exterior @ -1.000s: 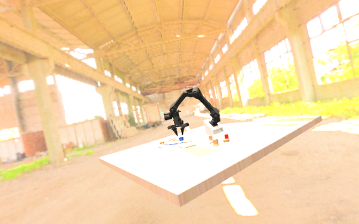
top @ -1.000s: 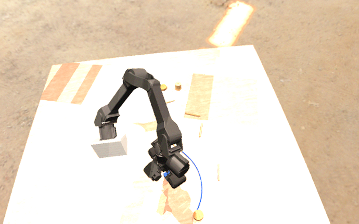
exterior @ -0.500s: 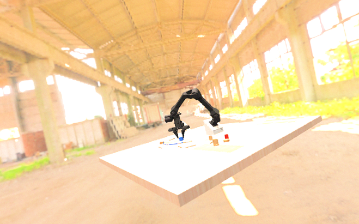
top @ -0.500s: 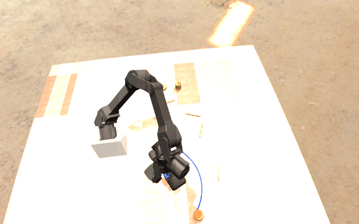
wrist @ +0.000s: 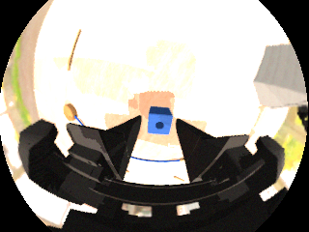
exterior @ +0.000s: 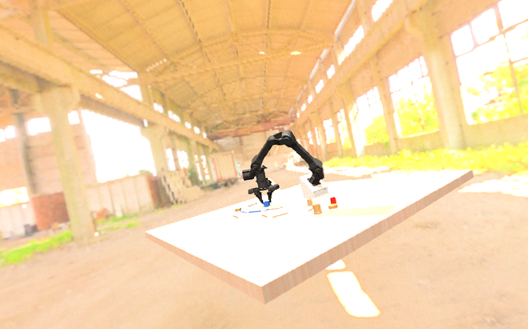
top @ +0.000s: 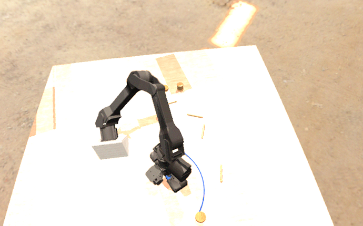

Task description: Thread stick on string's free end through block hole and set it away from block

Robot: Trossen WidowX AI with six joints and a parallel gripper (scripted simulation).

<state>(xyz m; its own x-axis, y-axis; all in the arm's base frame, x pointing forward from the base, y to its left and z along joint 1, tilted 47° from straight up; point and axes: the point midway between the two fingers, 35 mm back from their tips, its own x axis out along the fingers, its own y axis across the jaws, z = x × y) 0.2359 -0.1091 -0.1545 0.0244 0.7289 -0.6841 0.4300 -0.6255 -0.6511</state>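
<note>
Now: the thin wooden stick 60 mm ahead of my gripper tip, 130 mm to the left of it and 10 mm below it. The rest, counted from my gripper tip: round wooden button: 90 mm ahead, 180 mm to the right, 10 mm below; blue cube: right at my gripper tip; red cube: 490 mm to the left.
</note>
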